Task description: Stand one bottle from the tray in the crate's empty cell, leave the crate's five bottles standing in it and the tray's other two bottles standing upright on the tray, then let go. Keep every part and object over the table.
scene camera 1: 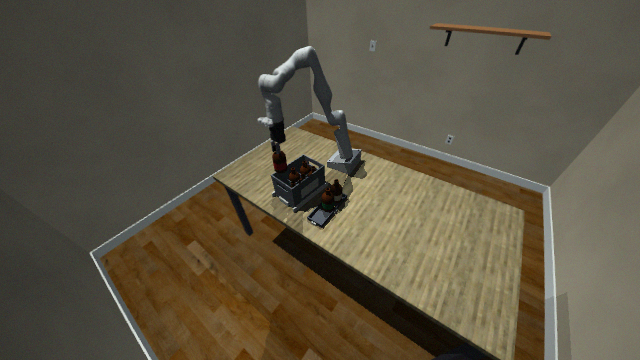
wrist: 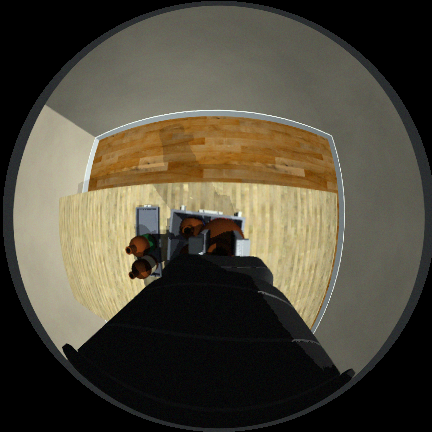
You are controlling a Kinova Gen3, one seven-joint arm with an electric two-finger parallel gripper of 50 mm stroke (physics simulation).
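Places are measured from the arm's base along level axes (x ahead, y left, z up), in centimetres.
Where they show: gripper, fingertip midpoint: (scene camera 1: 276, 152) (wrist: 220, 238); arm's base at its link origin: (scene camera 1: 346, 155).
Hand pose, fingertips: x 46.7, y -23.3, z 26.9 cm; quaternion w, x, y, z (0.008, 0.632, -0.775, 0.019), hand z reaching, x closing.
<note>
Each offset is from my fingertips to the centre of the thing. "pt": to the spot under its first point. Level surfaces: height alone.
My gripper (scene camera 1: 276, 147) (wrist: 220, 238) is shut on a brown bottle with a red label @(dx -1.2, dy +0.1, dz -4.8 cm) (scene camera 1: 279, 161) (wrist: 223, 231), held upright above the far-left side of the grey crate @(dx -9.1, dy +6.0, dz -26.1 cm) (scene camera 1: 283, 192) (wrist: 171, 231) in the scene view. Its base appears near or above the crate's rim; the exact height is unclear. Brown bottles (scene camera 1: 294, 176) (wrist: 191, 226) stand in the crate, partly hidden by its walls, the fingers and the held bottle. The empty cell is hidden. On the tray @(pt dx +6.0, dy +27.1, dz -34.3 cm) (scene camera 1: 319, 217) (wrist: 148, 219), a green-label bottle @(dx -2.9, dy +28.4, dz -26.6 cm) (scene camera 1: 327, 197) (wrist: 140, 245) and a pale-label bottle @(dx -11.3, dy +30.1, dz -26.6 cm) (scene camera 1: 337, 189) (wrist: 144, 267) stand upright.
The wooden table @(dz -34.8 cm) (scene camera 1: 425, 240) (wrist: 290, 230) carries the crate, the tray and the arm's base (scene camera 1: 344, 161). The tray stands beside the crate. The table's near edge runs close to both in the scene view. A wall shelf (scene camera 1: 490, 31) hangs far behind.
</note>
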